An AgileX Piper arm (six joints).
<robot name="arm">
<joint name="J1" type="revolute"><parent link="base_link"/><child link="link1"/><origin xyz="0 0 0.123" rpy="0 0 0"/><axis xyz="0 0 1"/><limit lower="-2.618" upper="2.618"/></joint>
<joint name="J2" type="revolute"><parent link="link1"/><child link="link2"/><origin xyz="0 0 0" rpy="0 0 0"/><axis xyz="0 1 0"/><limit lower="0" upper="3.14"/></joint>
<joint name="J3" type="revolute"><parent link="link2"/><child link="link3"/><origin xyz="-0.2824 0 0.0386" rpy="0 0 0"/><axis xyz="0 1 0"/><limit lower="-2.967" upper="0"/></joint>
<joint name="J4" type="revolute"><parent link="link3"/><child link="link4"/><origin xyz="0.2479 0 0.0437" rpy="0 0 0"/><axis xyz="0.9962 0 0.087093"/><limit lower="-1.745" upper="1.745"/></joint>
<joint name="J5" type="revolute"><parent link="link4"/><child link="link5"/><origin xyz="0 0 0" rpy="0 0 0"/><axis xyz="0 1 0"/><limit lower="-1.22" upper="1.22"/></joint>
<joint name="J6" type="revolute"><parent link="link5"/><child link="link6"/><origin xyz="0.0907 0 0.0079" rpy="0 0 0"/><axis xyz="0.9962 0 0.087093"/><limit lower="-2.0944" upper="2.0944"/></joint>
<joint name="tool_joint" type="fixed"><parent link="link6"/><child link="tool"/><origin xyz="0 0 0" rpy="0 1.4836 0"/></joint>
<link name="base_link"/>
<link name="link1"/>
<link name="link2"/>
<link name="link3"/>
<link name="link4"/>
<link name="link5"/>
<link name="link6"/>
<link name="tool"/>
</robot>
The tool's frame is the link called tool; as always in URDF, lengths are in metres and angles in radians.
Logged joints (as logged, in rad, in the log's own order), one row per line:
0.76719 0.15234 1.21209 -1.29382 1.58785 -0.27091
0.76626 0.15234 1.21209 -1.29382 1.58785 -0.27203
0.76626 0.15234 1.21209 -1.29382 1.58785 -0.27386
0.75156 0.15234 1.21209 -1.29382 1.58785 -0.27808
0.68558 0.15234 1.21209 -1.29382 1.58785 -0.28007
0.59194 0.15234 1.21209 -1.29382 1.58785 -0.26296
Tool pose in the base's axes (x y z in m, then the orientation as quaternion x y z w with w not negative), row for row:
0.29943 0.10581 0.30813 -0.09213 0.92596 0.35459 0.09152
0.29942 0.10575 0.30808 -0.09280 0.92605 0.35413 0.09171
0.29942 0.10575 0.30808 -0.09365 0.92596 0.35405 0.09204
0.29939 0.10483 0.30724 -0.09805 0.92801 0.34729 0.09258
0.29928 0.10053 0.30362 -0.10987 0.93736 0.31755 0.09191
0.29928 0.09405 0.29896 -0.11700 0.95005 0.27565 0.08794
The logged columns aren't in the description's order. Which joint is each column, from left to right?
Columns, left to right: J4, J1, J5, J3, J2, J6.
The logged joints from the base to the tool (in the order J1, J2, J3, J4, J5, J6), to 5 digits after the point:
0.15234 1.58785 -1.29382 0.76719 1.21209 -0.27091
0.15234 1.58785 -1.29382 0.76626 1.21209 -0.27203
0.15234 1.58785 -1.29382 0.76626 1.21209 -0.27386
0.15234 1.58785 -1.29382 0.75156 1.21209 -0.27808
0.15234 1.58785 -1.29382 0.68558 1.21209 -0.28007
0.15234 1.58785 -1.29382 0.59194 1.21209 -0.26296

